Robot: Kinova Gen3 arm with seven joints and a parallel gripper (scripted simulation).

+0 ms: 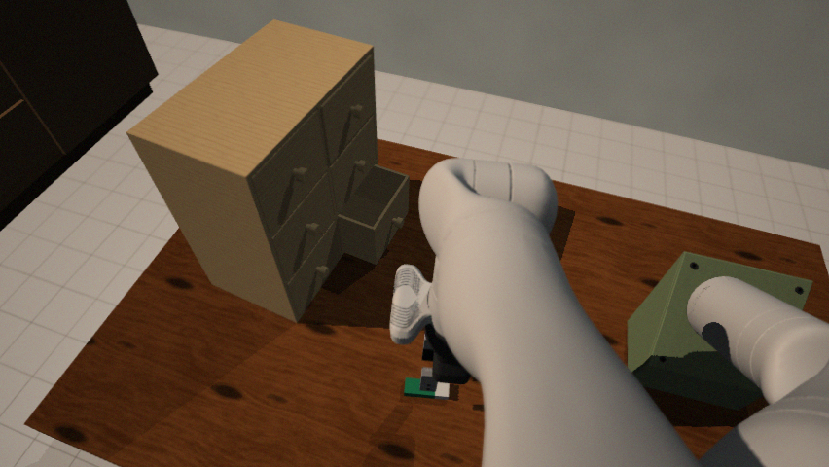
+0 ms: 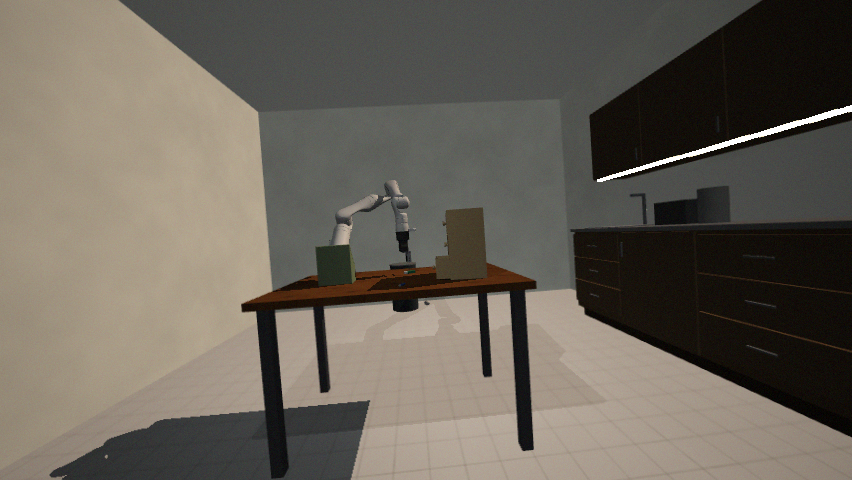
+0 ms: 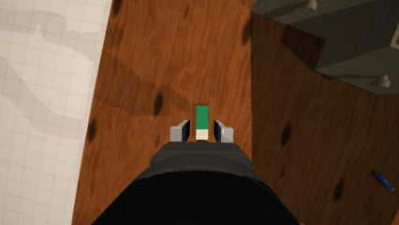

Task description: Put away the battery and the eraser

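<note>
Right now the eraser is 10 mm behind my hand and 80 mm below it. From my hand the other things lie so: nine-volt battery (330 mm ahead, 200 mm to the right, 150 mm above); then small blue stick (20 mm ahead, 390 mm to the right, 80 mm below).
</note>
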